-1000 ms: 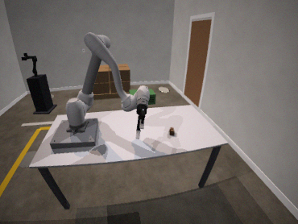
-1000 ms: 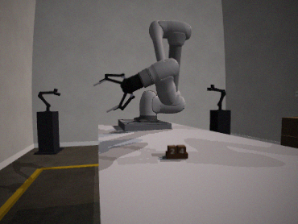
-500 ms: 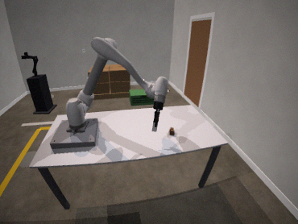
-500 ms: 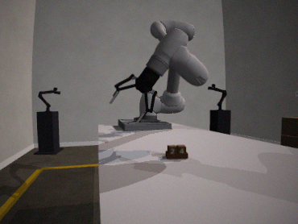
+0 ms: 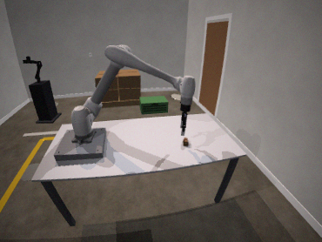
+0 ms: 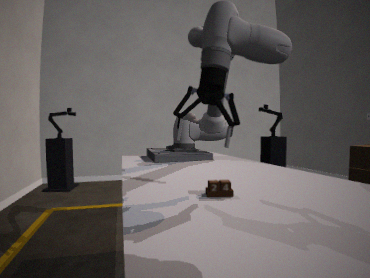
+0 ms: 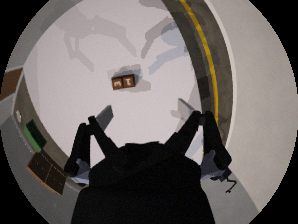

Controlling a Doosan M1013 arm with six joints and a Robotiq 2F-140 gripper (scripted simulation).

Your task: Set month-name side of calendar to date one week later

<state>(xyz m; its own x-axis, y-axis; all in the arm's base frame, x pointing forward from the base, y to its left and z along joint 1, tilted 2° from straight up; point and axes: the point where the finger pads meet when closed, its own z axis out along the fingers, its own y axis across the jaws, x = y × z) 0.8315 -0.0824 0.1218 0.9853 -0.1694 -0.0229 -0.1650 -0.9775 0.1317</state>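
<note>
My gripper is now 5 cm short of the brown tray, 3 cm to the right of it and 14 cm above it.
</note>
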